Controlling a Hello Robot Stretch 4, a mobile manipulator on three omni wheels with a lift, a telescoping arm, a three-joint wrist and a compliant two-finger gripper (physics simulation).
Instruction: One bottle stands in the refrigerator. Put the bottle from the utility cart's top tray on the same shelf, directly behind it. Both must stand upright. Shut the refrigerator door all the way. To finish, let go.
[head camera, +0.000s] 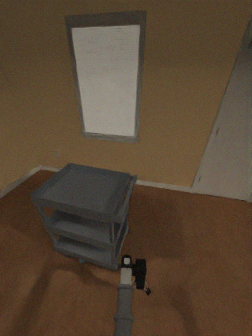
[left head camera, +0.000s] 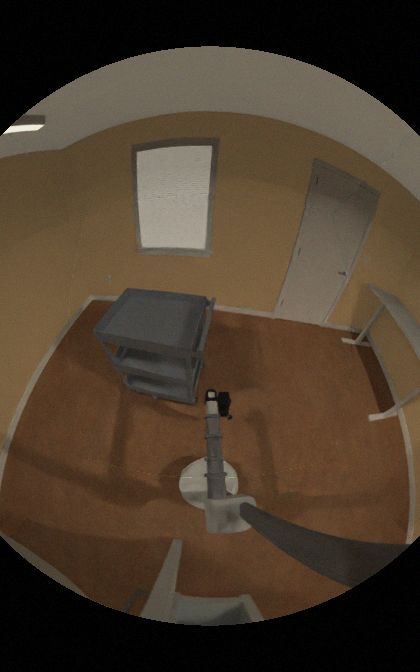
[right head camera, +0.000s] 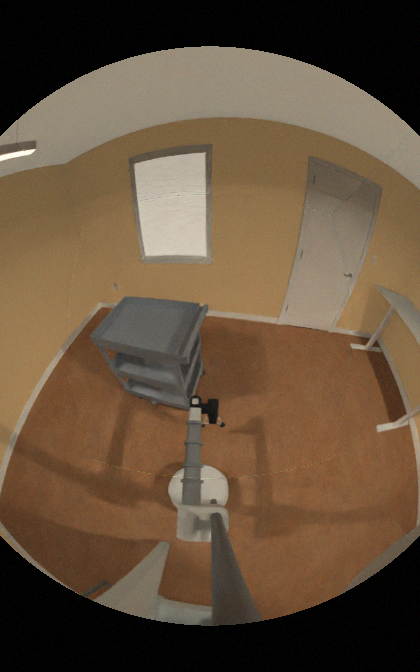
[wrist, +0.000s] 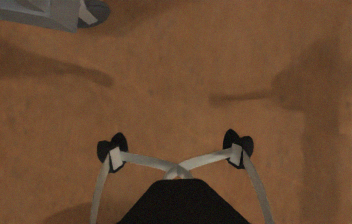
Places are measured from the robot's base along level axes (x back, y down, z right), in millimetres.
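Pixels of known places: gripper, fingertip midpoint: (head camera: 137, 291) (wrist: 175, 143).
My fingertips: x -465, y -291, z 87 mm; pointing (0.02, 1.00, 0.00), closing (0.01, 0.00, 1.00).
Observation:
Behind a point stands the place of what it marks.
The grey utility cart (head camera: 75, 208) @(x -702, y -814, z -347 mm) (left head camera: 142, 344) (right head camera: 137, 348) stands ahead to the left; no bottle shows on its top tray. A small teal bit (head camera: 82, 260) @(x -745, y -26, z -432 mm) shows at floor level by its lower edge, too small to identify. The cart's corner (wrist: 45, 16) @(x -651, y -192, z -108 mm) shows at the top left of the wrist view. My gripper (head camera: 141, 287) (right head camera: 213, 424) (wrist: 175, 143) @(x -465, y -291, z 87 mm) is open and empty, above the floor to the right of the cart's near corner. Part of the refrigerator (left head camera: 210, 607) and its open door (left head camera: 164, 582) (right head camera: 136, 577) show at the bottom. The bottle inside does not show.
A white table (left head camera: 395, 307) (right head camera: 400, 302) stands along the right wall. A closed room door (head camera: 225, 145) @(x -1859, y -828, z 1191 mm) (left head camera: 320, 260) (right head camera: 327, 260) and a window (head camera: 107, 80) @(x -2115, y -1506, z -351 mm) (left head camera: 174, 200) (right head camera: 172, 205) are in the far wall. The cart stands near that wall.

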